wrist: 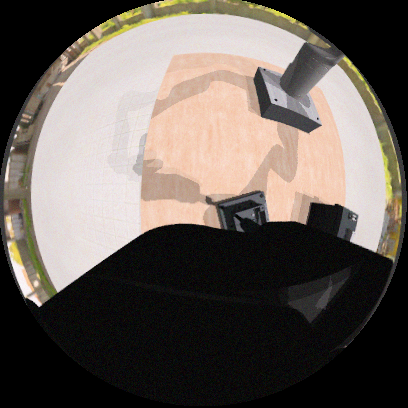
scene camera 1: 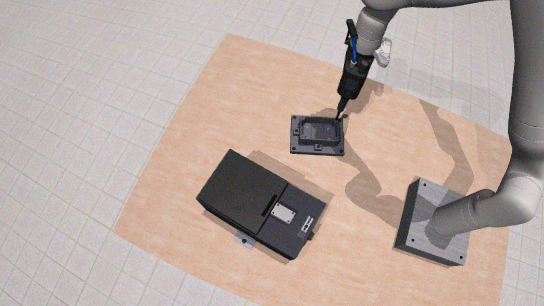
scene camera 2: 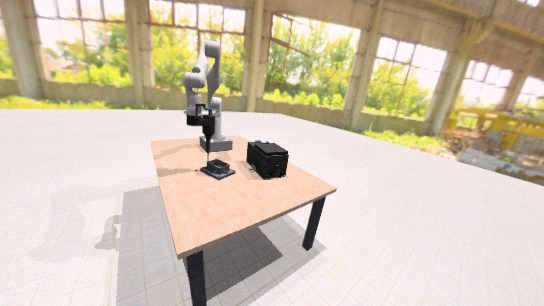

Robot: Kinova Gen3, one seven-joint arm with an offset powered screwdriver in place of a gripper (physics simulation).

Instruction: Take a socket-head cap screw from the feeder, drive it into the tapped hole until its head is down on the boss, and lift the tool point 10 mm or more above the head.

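Observation:
My screwdriver (scene camera 1: pixel 338 118) (scene camera 2: pixel 208 158) points down with its thin bit at the right rear corner of the dark housing (scene camera 1: pixel 305 149) (scene camera 2: pixel 218 169) in scene camera 1. In the wrist view the bit and part of the housing (wrist: pixel 240 200) show above the black tool body. Whether the tip touches the corner boss or stands just above it I cannot tell. A screw at the tip is too small to make out, and the tapped hole under the tip is hidden. The black feeder (scene camera 1: pixel 245 190) (scene camera 2: pixel 270 160) (wrist: pixel 322 217) stands apart from the tool, with a light plate on its lower deck.
The arm's grey base block (scene camera 1: pixel 425 200) (scene camera 2: pixel 220 145) (wrist: pixel 285 107) stands on the wooden table (scene camera 1: pixel 175 190) (scene camera 2: pixel 200 210) (wrist: pixel 200 135). A small light tab (scene camera 1: pixel 244 240) with a dark hole sticks out beside the feeder. The housing has a raised wall and small side bosses.

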